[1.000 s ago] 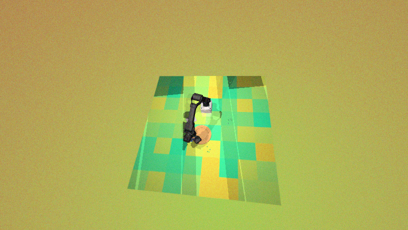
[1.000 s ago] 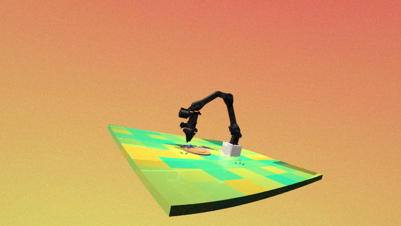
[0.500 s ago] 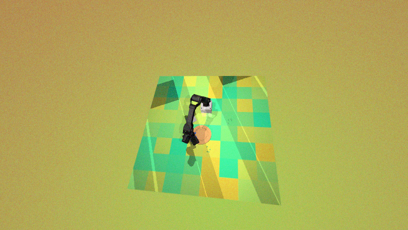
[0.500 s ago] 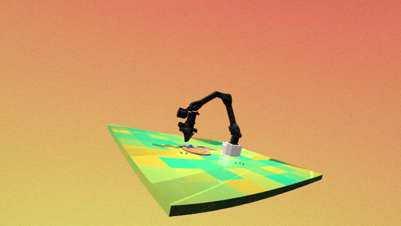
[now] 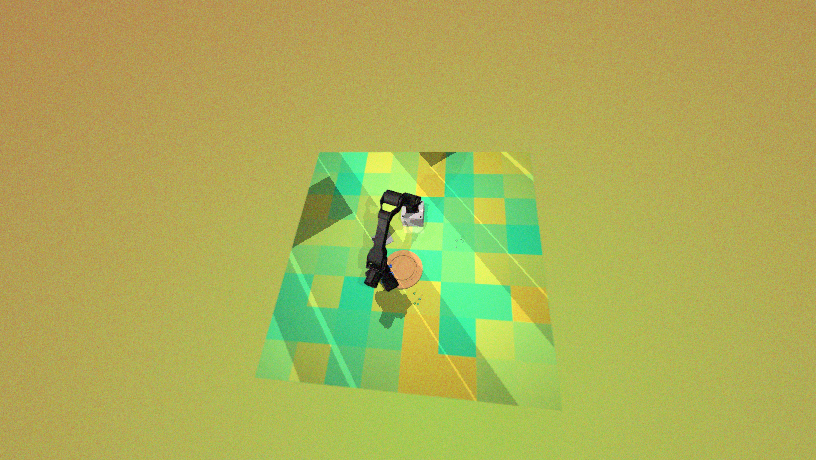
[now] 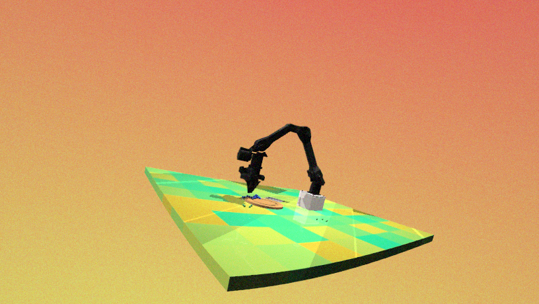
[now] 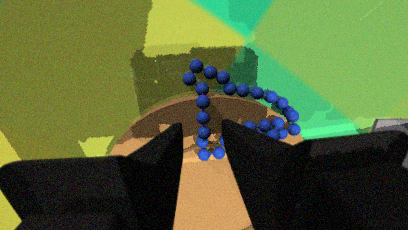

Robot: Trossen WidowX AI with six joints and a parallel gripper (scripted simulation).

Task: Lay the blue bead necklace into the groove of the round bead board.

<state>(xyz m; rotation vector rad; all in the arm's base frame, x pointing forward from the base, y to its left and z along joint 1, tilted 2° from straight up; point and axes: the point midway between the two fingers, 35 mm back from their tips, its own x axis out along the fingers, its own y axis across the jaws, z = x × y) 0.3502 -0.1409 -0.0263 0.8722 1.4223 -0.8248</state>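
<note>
My gripper tip is 5 cm past the round bead board, 8 cm to the right of it and 3 cm above it. Round my gripper tip: flat grey piece: 22 cm behind, 3 cm to the right, 3 cm below.
</note>
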